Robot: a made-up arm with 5 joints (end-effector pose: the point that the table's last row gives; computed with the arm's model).
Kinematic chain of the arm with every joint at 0, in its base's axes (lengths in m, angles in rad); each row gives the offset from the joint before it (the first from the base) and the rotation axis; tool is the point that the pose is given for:
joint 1: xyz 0 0 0.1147 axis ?
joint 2: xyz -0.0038 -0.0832 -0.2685 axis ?
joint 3: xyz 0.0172 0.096 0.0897 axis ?
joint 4: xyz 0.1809 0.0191 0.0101 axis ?
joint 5: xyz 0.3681 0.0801 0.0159 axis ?
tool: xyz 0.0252 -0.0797 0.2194
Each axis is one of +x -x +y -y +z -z.
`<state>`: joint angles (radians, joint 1 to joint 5).
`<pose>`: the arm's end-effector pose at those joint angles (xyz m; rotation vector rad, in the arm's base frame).
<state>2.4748 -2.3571 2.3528 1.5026 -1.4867</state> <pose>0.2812 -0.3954 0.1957 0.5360 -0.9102 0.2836</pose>
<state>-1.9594 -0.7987 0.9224 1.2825 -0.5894</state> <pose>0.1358 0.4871 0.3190 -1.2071 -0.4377 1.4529</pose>
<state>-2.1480 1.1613 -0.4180 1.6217 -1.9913</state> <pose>0.3634 -0.4981 -0.0914 0.4645 1.1606 1.0236</pose>
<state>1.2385 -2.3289 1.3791 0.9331 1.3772</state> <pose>0.0088 -0.3042 0.2228 0.2678 -0.3382 -3.0319</pose>
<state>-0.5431 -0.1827 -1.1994 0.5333 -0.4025</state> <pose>0.4329 -0.4733 -0.3715 0.2822 0.8880 -0.3783</pose>
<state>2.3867 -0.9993 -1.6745 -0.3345 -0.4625</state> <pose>0.2707 0.6393 0.6199 -2.2416 -0.8141 -1.6135</pose>
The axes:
joint 1: +x
joint 2: +z
joint 3: -y
joint 4: +x
joint 5: -z

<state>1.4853 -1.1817 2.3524 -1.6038 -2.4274</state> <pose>0.2080 -0.3155 0.4527 -0.0092 1.2045 0.0004</pose>
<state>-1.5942 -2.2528 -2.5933 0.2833 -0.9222</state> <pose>0.3178 -0.7233 -0.0238 1.2463 -0.5047 -0.3288</pose>
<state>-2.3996 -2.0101 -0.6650 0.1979 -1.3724</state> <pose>-0.1491 0.3129 0.8975 -1.6395 -0.8105 0.0110</pose>
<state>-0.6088 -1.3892 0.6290 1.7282 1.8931</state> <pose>-0.0663 -0.3004 0.4929 1.6604 -0.5121 -1.5105</pose>
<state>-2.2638 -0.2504 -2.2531 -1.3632 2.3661</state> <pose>-0.2295 -0.6207 0.1669 2.2529 0.2833 0.4349</pose>
